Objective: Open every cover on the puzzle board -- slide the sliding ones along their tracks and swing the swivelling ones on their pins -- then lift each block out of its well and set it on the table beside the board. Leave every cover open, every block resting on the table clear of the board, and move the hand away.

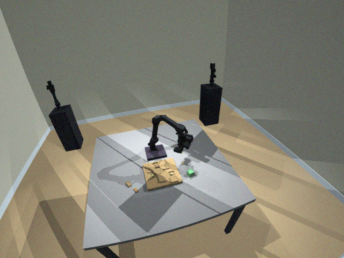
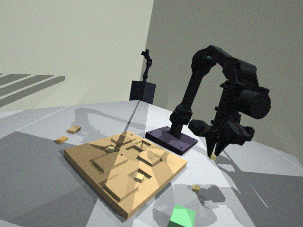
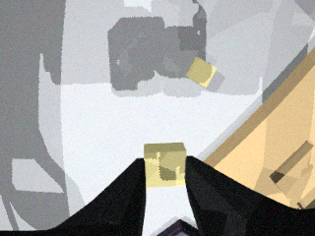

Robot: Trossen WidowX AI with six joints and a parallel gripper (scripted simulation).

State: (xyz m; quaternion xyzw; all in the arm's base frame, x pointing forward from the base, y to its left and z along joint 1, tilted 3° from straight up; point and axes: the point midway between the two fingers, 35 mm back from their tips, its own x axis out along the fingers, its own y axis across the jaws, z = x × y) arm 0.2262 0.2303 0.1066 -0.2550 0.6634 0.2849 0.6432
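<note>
My gripper tip is 20 cm short of the green cube, 7 cm above it and 2 cm to the right of it.
</note>
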